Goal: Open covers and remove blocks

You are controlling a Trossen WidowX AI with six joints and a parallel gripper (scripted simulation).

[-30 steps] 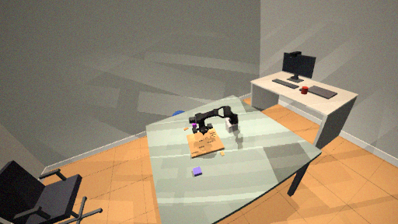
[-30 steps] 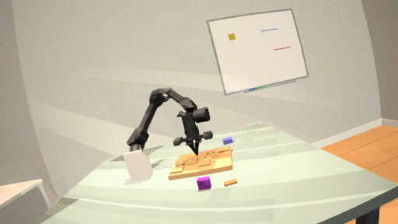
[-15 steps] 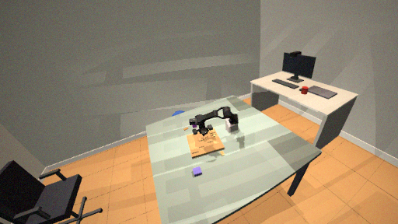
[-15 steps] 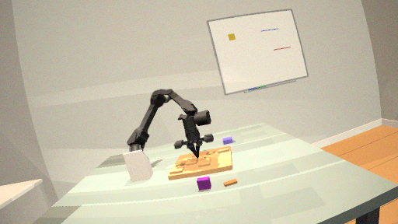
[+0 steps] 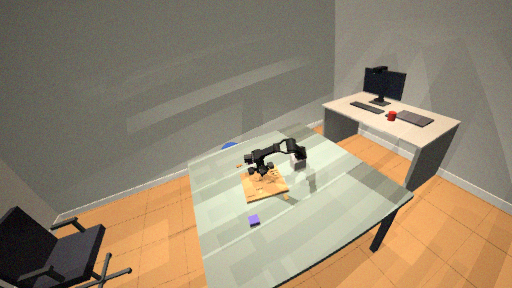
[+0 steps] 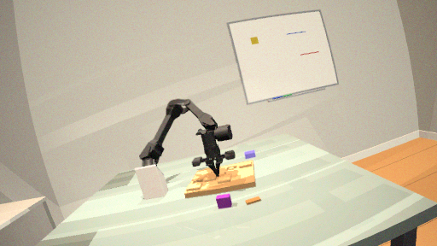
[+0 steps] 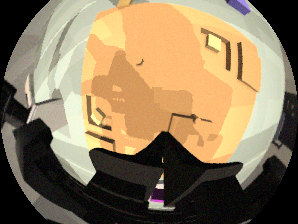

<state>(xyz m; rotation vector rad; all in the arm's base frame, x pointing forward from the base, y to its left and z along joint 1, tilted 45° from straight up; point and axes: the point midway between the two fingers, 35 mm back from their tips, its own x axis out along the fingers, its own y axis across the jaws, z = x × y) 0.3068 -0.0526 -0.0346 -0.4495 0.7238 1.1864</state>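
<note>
Now: the wooden puzzle board 2 cm to the left of my gripper tip, 2 cm ahead of it and 1 cm below it. The rest, counted from my gripper tip: violet block (28 cm to the left, 23 cm ahead, 2 cm below); then small yellow piece (24 cm to the left, 3 cm below, 3 cm behind).
</note>
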